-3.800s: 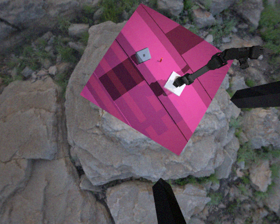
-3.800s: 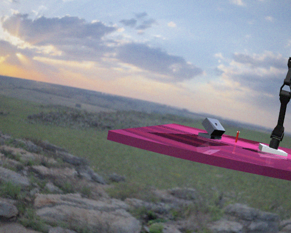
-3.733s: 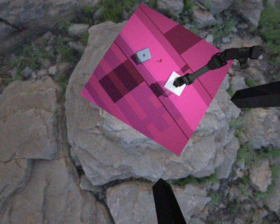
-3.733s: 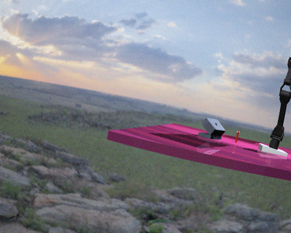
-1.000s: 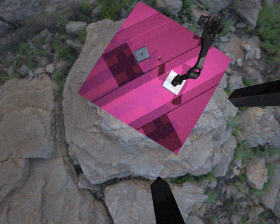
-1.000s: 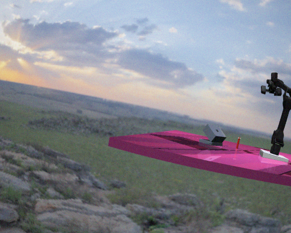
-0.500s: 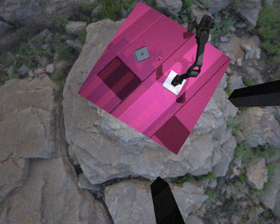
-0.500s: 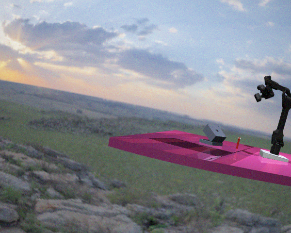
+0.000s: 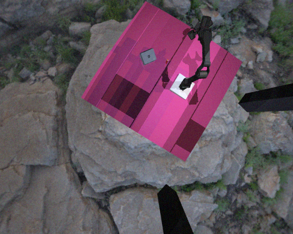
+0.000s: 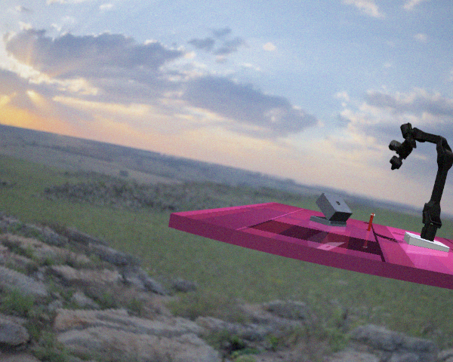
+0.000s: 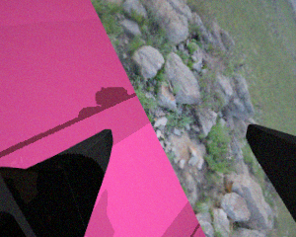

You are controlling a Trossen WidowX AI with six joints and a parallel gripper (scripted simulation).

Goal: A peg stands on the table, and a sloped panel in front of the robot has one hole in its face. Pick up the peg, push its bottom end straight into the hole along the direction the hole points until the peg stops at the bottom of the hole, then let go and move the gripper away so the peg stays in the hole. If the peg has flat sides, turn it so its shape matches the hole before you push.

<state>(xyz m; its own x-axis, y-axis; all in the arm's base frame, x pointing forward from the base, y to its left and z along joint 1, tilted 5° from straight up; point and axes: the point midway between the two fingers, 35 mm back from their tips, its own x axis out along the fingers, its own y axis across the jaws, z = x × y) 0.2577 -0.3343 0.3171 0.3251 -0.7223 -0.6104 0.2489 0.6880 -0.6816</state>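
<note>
The red peg is 280 mm below my gripper tip, 270 mm to the left of it and 40 mm ahead of it. From my gripper tip the other things lie so: grey sloped panel (370 mm to the left, 260 mm below, 210 mm ahead).
</note>
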